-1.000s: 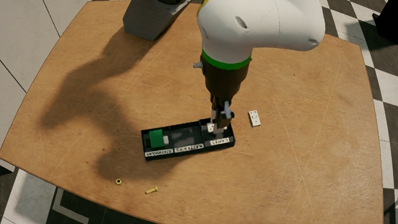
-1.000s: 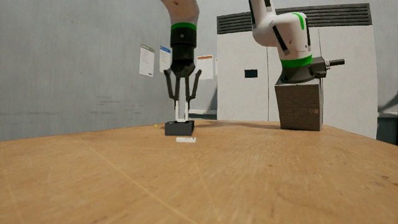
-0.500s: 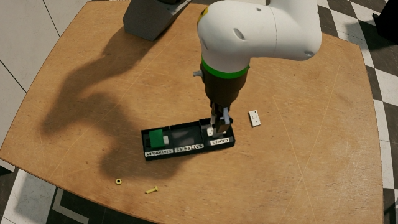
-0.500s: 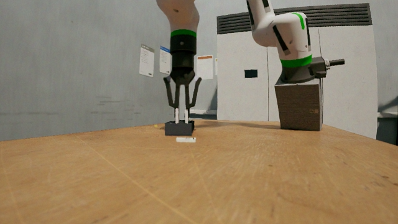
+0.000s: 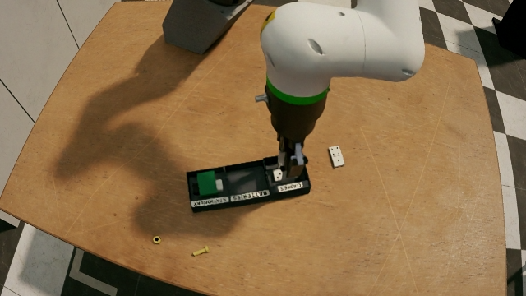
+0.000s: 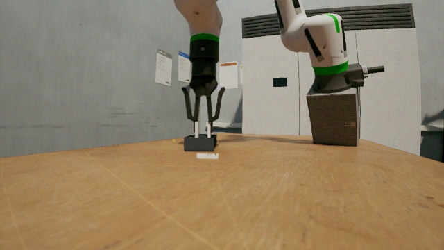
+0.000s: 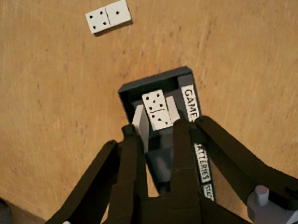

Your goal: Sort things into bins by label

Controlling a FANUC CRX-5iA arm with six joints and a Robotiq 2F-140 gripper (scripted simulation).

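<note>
The white die-like block is 10 cm to the left of my hand, 9 cm behind it and 4 cm below it. Also, from my hand: yellow bolt: 22 cm ahead, 10 cm to the right, 4 cm below; then flat green block: 15 cm to the right, 8 cm ahead, 2 cm below; then black three-part bin tray: 7 cm to the right, 5 cm ahead, 3 cm below.
</note>
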